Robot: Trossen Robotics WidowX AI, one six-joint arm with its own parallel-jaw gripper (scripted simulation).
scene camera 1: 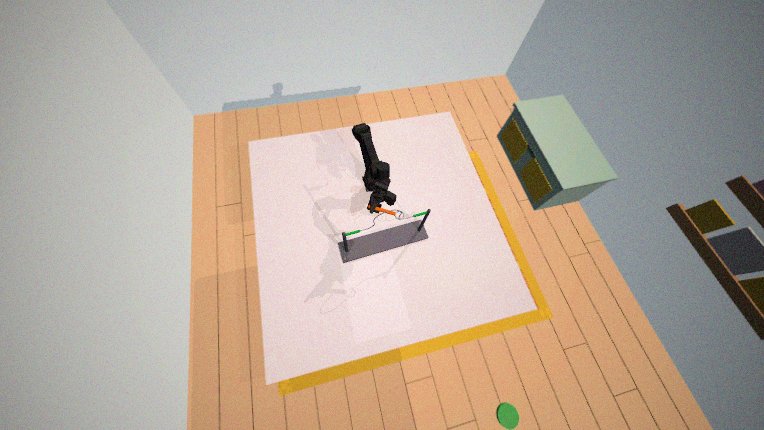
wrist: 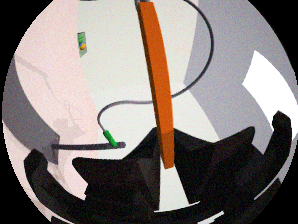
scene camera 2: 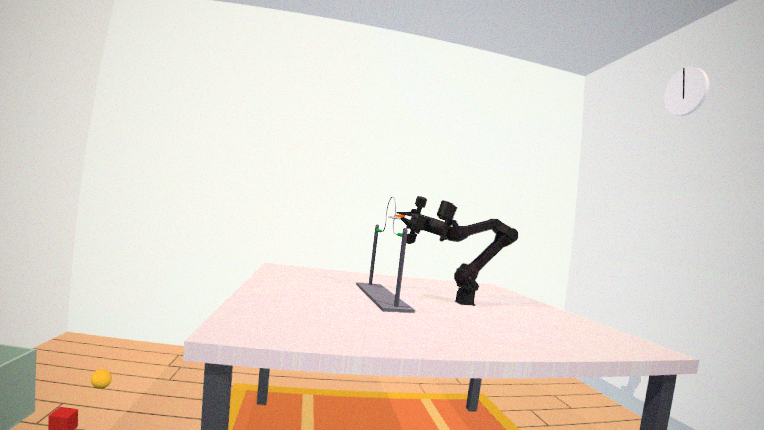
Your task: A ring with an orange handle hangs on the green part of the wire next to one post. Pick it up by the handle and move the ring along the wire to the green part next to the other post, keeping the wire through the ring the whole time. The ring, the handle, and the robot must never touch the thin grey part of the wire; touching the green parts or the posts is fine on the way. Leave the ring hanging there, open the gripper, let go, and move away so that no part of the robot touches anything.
Labels:
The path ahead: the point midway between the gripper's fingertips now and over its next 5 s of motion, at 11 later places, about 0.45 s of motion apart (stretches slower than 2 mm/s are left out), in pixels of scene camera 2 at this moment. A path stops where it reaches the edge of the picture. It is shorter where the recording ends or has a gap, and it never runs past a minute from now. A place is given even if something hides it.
My gripper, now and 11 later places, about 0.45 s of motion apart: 396, 213; 394, 220; 393, 233; 393, 246; 392, 255; 394, 264; 397, 268; 399, 270; 400, 271; 402, 271; 402, 272; 402, 273

